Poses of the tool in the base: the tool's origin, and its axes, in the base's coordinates. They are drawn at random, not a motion.
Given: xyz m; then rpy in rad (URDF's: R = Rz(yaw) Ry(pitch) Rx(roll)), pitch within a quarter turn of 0, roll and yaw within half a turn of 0.
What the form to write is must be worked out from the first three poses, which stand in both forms.
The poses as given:
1: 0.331, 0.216, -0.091, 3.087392, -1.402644, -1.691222
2: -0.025, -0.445, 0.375, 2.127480, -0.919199, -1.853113
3: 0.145, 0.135, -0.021, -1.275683, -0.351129, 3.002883
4: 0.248, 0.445, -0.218, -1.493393, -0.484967, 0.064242
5: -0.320, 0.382, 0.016, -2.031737, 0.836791, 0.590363
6: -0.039, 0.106, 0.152, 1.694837, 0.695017, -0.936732
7: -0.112, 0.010, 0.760, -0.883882, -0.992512, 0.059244
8: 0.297, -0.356, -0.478, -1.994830, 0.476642, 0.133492
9: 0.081, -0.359, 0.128, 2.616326, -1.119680, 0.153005
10: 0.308, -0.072, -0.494, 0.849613, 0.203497, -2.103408
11: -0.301, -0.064, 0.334, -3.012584, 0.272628, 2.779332
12: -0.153, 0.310, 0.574, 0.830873, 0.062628, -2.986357
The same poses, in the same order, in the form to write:
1:
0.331, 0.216, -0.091
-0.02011, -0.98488, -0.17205
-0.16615, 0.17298, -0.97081
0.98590, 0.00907, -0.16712

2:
-0.025, -0.445, 0.375
-0.16895, -0.31940, -0.93244
-0.58245, 0.79553, -0.16697
0.79512, 0.51489, -0.32044

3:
0.145, 0.135, -0.021
-0.92997, -0.36614, -0.03321
0.12983, -0.24255, -0.96141
0.34396, -0.89839, 0.27310

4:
0.248, 0.445, -0.218
0.88287, 0.45886, -0.09998
0.05680, 0.10700, 0.99264
0.46618, -0.88204, 0.06841

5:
-0.320, 0.382, 0.016
0.55647, -0.30485, -0.77292
0.37288, -0.73969, 0.56020
-0.74250, -0.59994, -0.29794

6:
-0.039, 0.106, 0.152
0.45501, 0.27680, -0.84638
-0.61876, -0.58525, -0.52404
-0.64040, 0.76214, -0.09502

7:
-0.112, 0.010, 0.760
0.54563, 0.60880, -0.57589
0.03236, 0.67138, 0.74041
0.83740, -0.42263, 0.34662

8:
0.297, -0.356, -0.478
0.88064, -0.35968, -0.30840
0.11826, -0.46344, 0.87820
-0.45880, -0.80985, -0.36558

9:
0.081, -0.359, 0.128
0.43088, -0.31415, 0.84597
0.06645, -0.92386, -0.37691
0.89996, 0.21861, -0.37720

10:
0.308, -0.072, -0.494
-0.49731, 0.49174, -0.71475
-0.84371, -0.46603, 0.26640
-0.20210, 0.73553, 0.64665

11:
-0.301, -0.064, 0.334
-0.90056, 0.38384, 0.20410
0.34130, 0.91505, -0.21493
-0.26926, -0.12390, -0.95506

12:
-0.153, 0.310, 0.574
-0.98604, 0.05858, -0.15588
-0.15431, -0.67327, 0.72312
-0.06259, 0.73707, 0.67291

